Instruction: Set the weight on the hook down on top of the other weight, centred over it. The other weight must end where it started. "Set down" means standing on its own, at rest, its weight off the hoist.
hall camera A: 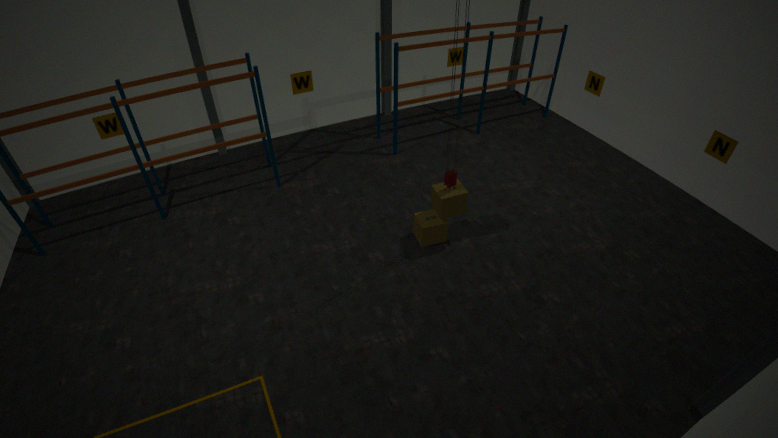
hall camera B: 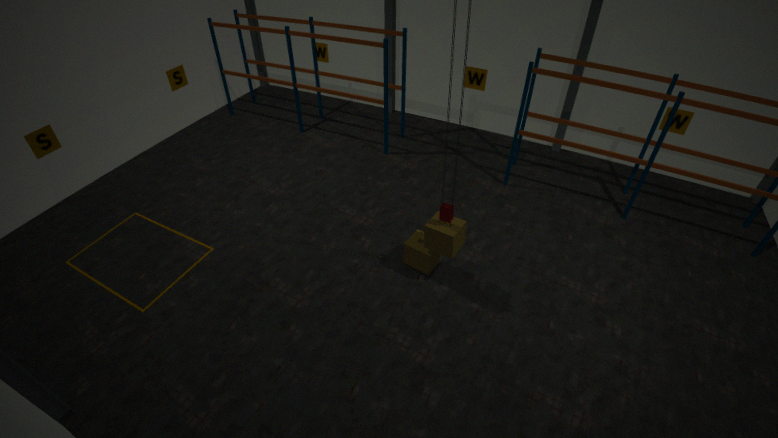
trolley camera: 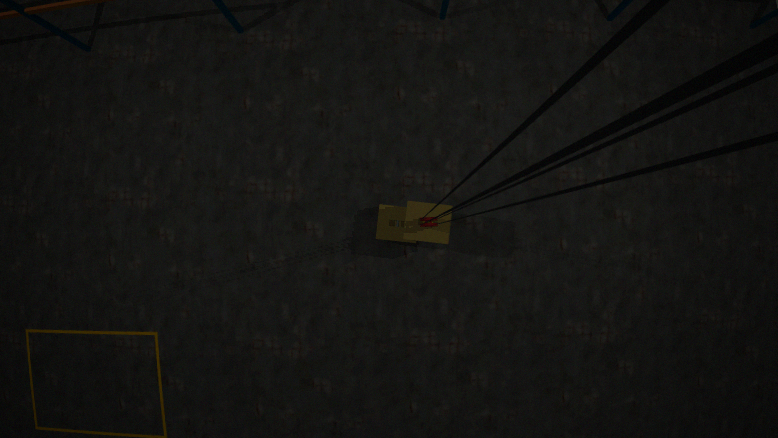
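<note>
My gripper, the red hook block (hall camera A: 450, 179) (hall camera B: 446, 212) (trolley camera: 428, 221), is shut on a yellow block-shaped weight (hall camera A: 450, 202) (hall camera B: 445, 239) (trolley camera: 438, 233), which hangs upright from the ropes. Its shadow lies apart from it on the floor, so it is off the ground. The other yellow weight (hall camera A: 430, 232) (hall camera B: 419, 258) (trolley camera: 388, 232) stands on the floor. In the trolley view the hanging weight is offset to the right and covers the other weight's right part. In hall camera B it covers the other weight's upper right part. The gap between them cannot be judged exactly.
A yellow floor outline (hall camera A: 179, 404) (hall camera B: 178, 231) (trolley camera: 92, 331) lies well away from the weights. Blue and orange racks (hall camera A: 395, 97) (hall camera B: 386, 97) stand along the W wall, with another rack (hall camera A: 269, 130) (hall camera B: 653, 155) beside a gap. Walls bound the hall.
</note>
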